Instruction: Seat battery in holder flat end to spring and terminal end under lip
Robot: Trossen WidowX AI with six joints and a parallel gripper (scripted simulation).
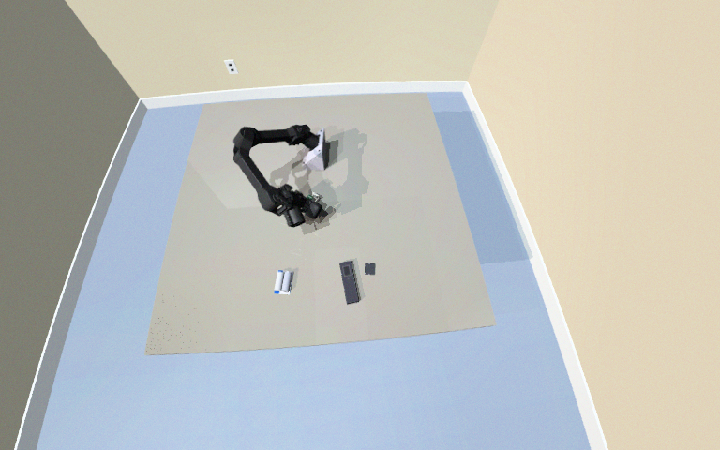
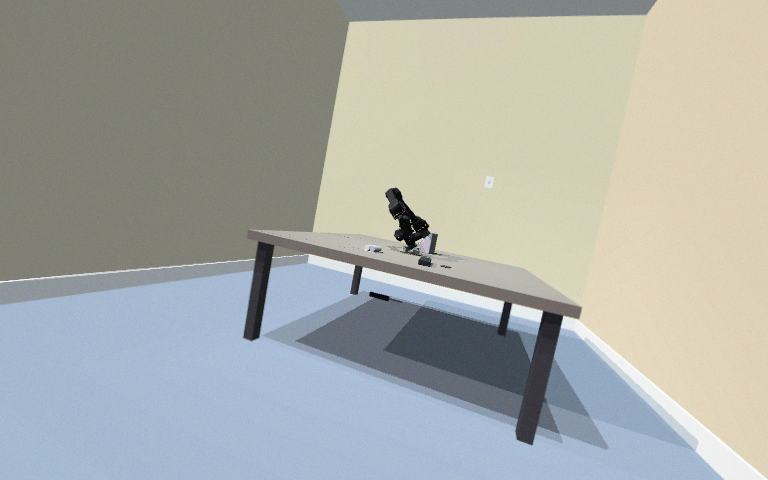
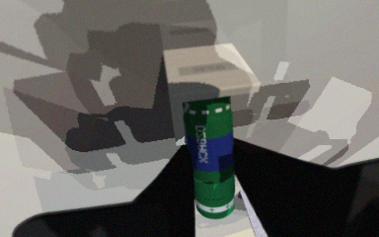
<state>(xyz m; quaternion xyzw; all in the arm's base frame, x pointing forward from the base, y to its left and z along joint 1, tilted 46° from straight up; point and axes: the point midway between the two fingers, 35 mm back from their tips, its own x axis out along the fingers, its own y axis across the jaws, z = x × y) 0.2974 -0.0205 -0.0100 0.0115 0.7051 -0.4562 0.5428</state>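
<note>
Now: the battery 10 mm above my gripper tip. Round my gripper tip: black remote battery door 280 mm to the left, 270 mm ahead, 20 mm below; then black remote control 330 mm ahead, 200 mm to the left, 10 mm below; then screwdriver 360 mm ahead, 210 mm below, 70 mm to the left.
</note>
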